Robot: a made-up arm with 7 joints. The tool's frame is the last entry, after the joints.
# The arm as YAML. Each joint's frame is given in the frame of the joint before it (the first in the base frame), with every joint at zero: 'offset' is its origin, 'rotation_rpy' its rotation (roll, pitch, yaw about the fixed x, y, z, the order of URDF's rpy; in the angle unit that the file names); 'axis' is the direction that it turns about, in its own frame. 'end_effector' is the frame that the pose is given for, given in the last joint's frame.
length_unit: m
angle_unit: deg
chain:
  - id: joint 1
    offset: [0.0, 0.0, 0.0]
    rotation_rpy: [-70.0, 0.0, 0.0]
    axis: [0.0, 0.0, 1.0]
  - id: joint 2
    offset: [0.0, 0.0, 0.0]
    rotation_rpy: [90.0, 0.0, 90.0]
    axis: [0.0, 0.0, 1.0]
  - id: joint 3
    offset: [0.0, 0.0, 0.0]
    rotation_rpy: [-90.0, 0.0, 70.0]
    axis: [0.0, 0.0, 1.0]
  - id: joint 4
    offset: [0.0, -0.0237, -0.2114]
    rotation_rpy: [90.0, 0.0, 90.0]
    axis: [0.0, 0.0, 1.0]
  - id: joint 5
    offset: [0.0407, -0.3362, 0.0]
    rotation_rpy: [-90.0, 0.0, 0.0]
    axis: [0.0, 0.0, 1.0]
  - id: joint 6
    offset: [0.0, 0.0, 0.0]
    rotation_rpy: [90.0, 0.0, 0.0]
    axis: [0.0, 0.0, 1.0]
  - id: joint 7
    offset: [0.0, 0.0, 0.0]
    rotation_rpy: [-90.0, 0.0, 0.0]
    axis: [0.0, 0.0, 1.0]
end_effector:
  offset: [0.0, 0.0, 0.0]
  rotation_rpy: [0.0, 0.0, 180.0]
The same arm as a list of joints. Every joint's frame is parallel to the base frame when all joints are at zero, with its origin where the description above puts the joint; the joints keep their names.
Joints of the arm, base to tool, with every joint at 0 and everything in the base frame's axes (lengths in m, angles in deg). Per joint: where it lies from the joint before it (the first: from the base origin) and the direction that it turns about. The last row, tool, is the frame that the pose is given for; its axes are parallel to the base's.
joint 1: offset 0 0 0 axis 0 0.9397 0.342
joint 2: offset 0 0 0 axis 1 0 0
joint 3: offset 0 0 0 axis 0 0 1
joint 4: offset 0.0237 0 -0.2114 axis 0 1 0
joint 5: offset -0.0407 0 -0.3362 axis 0 0 1
joint 6: offset 0 0 0 axis 0 1 0
joint 7: offset 0 0 0 axis 0 0 1
tool: offset 0 0 0

